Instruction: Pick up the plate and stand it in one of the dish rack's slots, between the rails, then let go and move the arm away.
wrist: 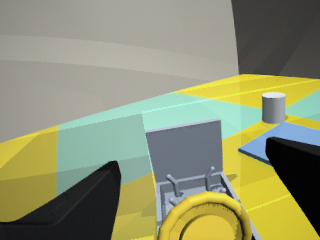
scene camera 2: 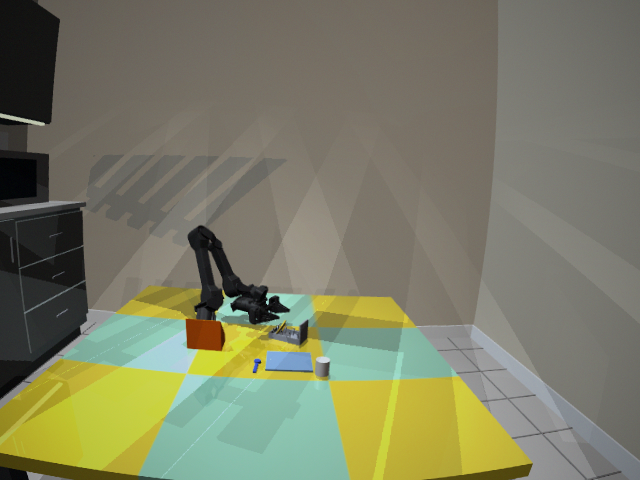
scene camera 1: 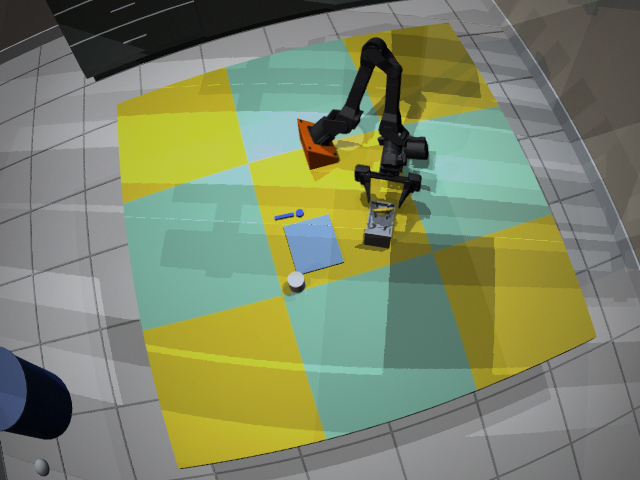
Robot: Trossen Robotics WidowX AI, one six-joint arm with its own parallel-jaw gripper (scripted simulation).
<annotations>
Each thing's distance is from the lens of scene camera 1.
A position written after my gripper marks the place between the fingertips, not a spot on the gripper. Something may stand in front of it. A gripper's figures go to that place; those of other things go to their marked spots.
my gripper (scene camera 1: pixel 383 205): 164 cm
dish rack (scene camera 1: pixel 379 227): 170 cm
blue mat (scene camera 1: pixel 313 244): 169 cm
</annotations>
